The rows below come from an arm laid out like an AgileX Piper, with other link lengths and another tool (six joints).
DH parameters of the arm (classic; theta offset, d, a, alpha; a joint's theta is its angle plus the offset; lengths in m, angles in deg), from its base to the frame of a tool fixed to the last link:
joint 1: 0 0.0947 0 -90
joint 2: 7.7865 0 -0.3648 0
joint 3: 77.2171 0 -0.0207 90
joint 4: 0 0.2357 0 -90
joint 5: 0 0 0 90
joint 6: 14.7 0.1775 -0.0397 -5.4
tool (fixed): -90 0.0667 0 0
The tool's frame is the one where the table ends.
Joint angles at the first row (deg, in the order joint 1, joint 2, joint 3, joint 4, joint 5, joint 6):
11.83 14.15 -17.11 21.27 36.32 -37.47
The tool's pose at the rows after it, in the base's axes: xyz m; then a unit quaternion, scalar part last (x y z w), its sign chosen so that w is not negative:
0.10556 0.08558 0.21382 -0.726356 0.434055 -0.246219 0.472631
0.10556 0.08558 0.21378 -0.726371 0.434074 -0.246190 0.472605
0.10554 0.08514 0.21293 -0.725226 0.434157 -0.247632 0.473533
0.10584 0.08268 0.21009 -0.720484 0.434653 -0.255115 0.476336
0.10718 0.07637 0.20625 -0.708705 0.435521 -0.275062 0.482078
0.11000 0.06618 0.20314 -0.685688 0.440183 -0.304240 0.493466
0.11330 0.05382 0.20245 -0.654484 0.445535 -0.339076 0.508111
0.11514 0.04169 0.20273 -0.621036 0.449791 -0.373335 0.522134
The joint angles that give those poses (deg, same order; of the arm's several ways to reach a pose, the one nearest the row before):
11.83 14.14 -17.11 21.27 36.32 -37.47
11.83 14.15 -17.11 21.27 36.32 -37.47
11.83 13.91 -16.80 21.27 36.02 -37.46
11.82 13.00 -15.66 20.93 34.77 -37.20
11.67 11.09 -13.48 19.79 31.97 -36.42
11.28 8.45 -10.40 17.96 27.45 -34.44
10.55 5.69 -6.95 15.59 21.74 -31.62
9.41 3.02 -3.59 12.96 16.10 -28.42

